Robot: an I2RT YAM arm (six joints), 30 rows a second.
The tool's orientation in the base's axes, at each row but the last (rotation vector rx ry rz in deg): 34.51 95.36 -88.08; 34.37 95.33 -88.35; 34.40 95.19 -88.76; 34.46 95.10 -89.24; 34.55 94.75 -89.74; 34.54 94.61 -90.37; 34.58 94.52 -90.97; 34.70 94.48 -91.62
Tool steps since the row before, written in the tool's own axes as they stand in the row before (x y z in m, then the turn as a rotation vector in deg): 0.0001 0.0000 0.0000 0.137 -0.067 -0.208; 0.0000 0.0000 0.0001 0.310 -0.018 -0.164; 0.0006 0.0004 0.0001 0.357 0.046 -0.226; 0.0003 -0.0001 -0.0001 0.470 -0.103 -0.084; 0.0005 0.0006 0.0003 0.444 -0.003 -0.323; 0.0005 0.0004 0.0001 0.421 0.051 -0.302; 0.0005 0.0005 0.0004 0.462 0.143 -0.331; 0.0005 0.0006 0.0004 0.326 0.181 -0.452
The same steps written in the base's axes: -0.0001 0.0000 -0.0001 -0.179 0.170 -0.075; 0.0000 -0.0001 0.0000 -0.233 0.107 -0.240; 0.0000 -0.0001 -0.0007 -0.224 0.170 -0.319; -0.0003 0.0000 -0.0002 -0.377 -0.008 -0.310; 0.0002 -0.0003 -0.0007 -0.333 0.243 -0.363; 0.0000 -0.0001 -0.0006 -0.273 0.233 -0.377; 0.0002 -0.0004 -0.0007 -0.233 0.265 -0.468; 0.0002 -0.0004 -0.0007 -0.143 0.410 -0.393
